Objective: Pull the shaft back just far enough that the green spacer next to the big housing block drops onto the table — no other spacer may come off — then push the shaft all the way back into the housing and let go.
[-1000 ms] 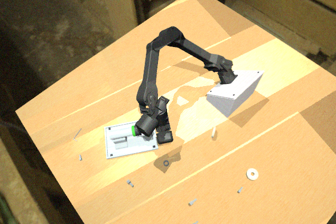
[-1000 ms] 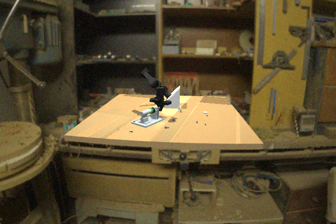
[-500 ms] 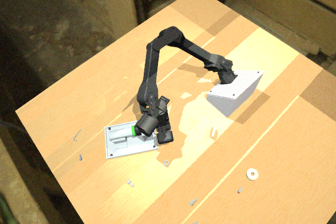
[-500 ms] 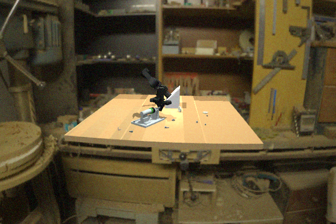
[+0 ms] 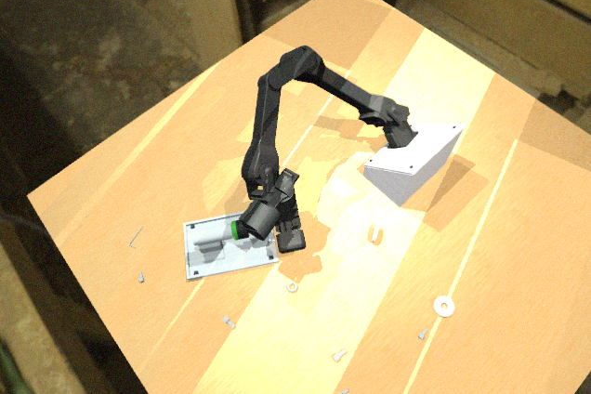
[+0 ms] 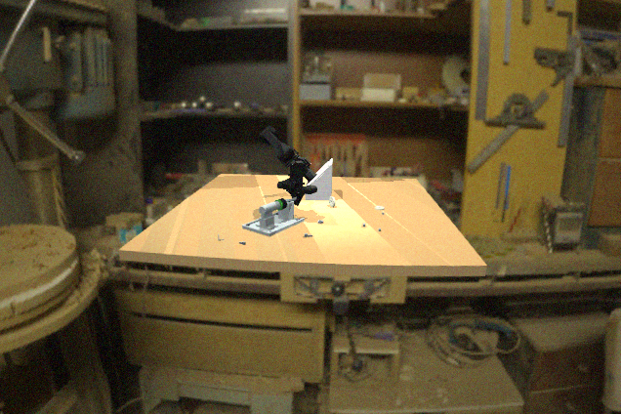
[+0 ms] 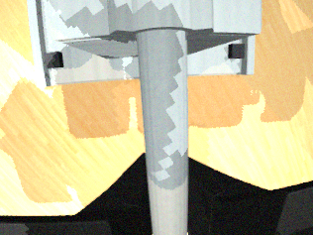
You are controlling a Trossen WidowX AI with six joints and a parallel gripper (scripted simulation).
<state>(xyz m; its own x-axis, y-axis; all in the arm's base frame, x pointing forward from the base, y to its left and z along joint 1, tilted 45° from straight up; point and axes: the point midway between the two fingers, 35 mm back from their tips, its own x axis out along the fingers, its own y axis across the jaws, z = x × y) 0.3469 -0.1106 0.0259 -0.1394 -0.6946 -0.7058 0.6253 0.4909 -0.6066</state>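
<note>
The grey shaft lies 6 cm ahead of my gripper tip, 5 cm to the right of it and 3 cm above it. Also, from my gripper tip: green spacer (10 cm ahead, 8 cm to the right, 3 cm above); allen key (28 cm ahead, 30 cm to the right, 4 cm below).
</note>
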